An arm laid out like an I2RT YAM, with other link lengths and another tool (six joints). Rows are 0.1 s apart.
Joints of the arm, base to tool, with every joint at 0 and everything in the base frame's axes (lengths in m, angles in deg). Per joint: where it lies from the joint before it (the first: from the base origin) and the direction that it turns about. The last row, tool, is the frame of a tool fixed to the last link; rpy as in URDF.
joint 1: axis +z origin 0 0 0.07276
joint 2: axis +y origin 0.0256 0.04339 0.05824
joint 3: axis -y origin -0.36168 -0.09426 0
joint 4: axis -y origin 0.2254 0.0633 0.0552
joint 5: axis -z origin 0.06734 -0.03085 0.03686
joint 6: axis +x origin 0.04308 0 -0.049
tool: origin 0.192 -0.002 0.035 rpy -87.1 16.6 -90
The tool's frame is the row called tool.
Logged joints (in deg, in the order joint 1, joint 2, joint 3, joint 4, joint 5, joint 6), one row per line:
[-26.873 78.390 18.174 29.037 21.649 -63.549]
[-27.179 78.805 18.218 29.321 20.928 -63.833]
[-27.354 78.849 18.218 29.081 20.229 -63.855]
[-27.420 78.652 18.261 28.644 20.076 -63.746]
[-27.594 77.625 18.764 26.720 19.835 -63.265]
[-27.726 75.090 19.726 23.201 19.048 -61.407]
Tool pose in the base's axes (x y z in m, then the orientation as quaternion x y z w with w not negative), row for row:
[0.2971 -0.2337 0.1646 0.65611 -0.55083 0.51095 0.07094]
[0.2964 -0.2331 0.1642 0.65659 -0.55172 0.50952 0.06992]
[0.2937 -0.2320 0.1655 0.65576 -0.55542 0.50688 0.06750]
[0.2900 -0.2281 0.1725 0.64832 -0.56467 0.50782 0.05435]
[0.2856 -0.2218 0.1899 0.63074 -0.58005 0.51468 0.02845]
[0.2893 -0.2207 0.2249 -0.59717 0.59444 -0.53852 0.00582]
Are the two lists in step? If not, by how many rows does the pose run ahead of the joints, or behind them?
The pose runs 2 rows ahead of the joints: the pose in row i belongs to the joints in row i + 2.
